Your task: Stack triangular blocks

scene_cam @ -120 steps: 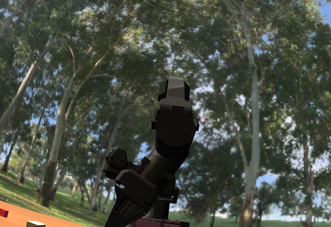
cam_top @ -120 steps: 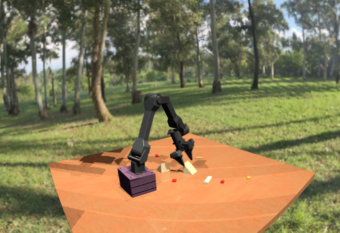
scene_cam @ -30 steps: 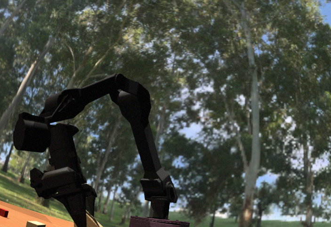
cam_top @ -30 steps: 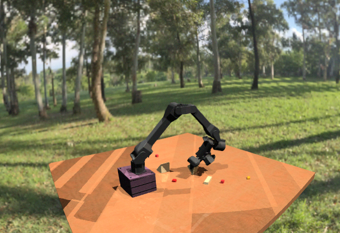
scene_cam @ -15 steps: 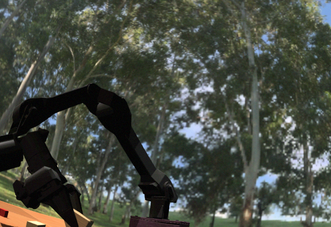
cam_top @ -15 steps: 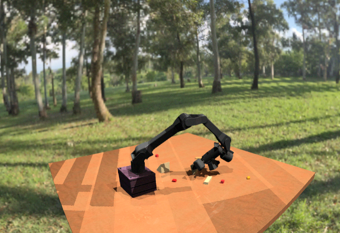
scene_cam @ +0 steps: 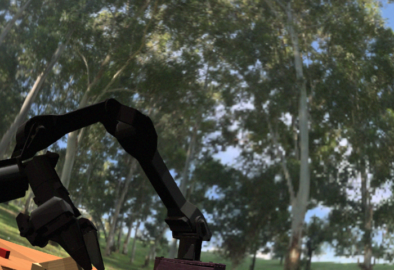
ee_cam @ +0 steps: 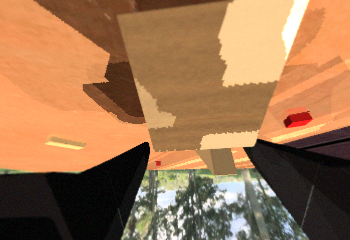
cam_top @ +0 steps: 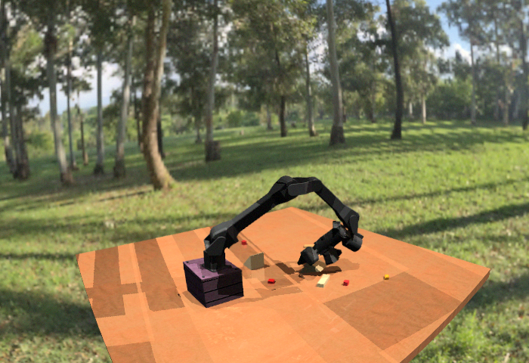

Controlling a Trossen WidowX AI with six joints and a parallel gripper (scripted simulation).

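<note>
The triangular block is 2 cm to the right of my gripper tip. Round my gripper tip: cream bar: 5 cm behind, 12 cm to the right, 4 cm below; then flat dark piece: 20 cm ahead, 12 cm to the left, 4 cm below; then orange cube: 10 cm ahead, 32 cm to the right, 4 cm below.
</note>
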